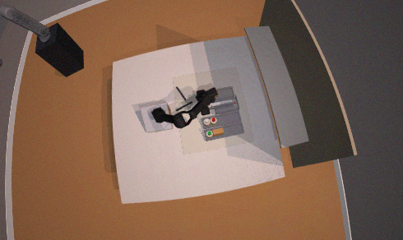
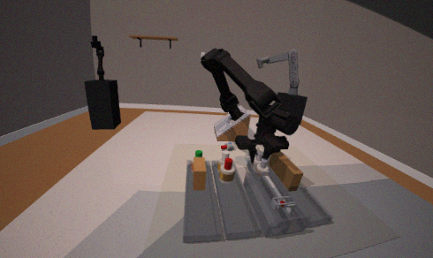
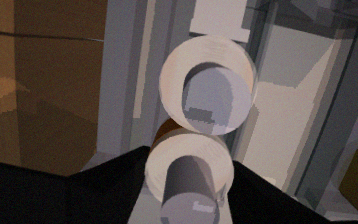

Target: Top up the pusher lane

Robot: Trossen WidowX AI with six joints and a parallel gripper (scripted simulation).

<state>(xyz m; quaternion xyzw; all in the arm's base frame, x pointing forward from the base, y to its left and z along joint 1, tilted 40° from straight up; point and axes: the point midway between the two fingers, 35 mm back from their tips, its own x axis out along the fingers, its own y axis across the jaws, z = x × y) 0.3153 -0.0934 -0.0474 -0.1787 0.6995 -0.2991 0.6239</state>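
The sprung lane lies 14 cm ahead of my gripper tip, 4 cm to the right of it and 1 cm below it. From my gripper tip the other things lie so: pale pusher plate (15 cm ahead, 5 cm to the right, 2 cm above).
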